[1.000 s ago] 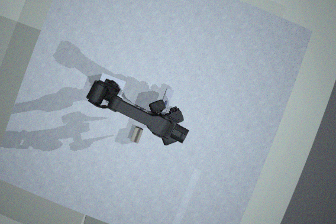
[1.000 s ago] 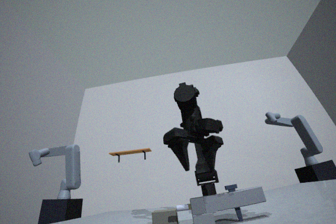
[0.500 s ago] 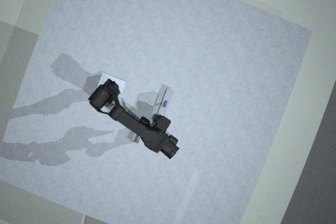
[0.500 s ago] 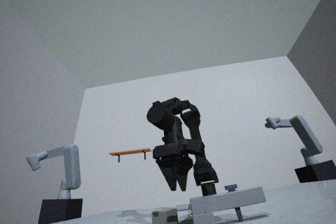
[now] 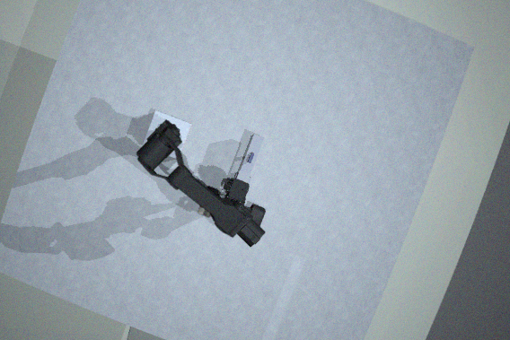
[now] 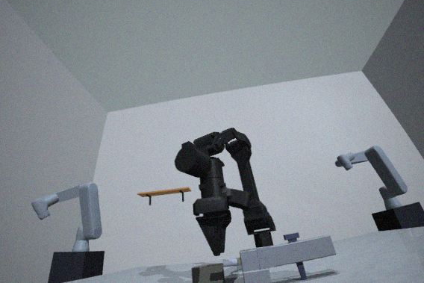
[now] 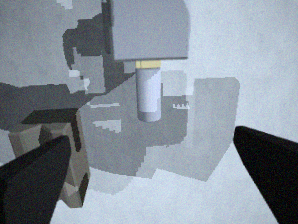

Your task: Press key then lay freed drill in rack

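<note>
Now: the drill 7 cm to the left of my gripper tip and 2 cm below it. The rest, counted from my gripper tip: rack 8 cm behind, 5 cm below, 3 cm to the right; then long grey block 13 cm to the left, 2 cm below, 1 cm ahead; then blue key 15 cm to the left, 1 cm below, 1 cm ahead.
</note>
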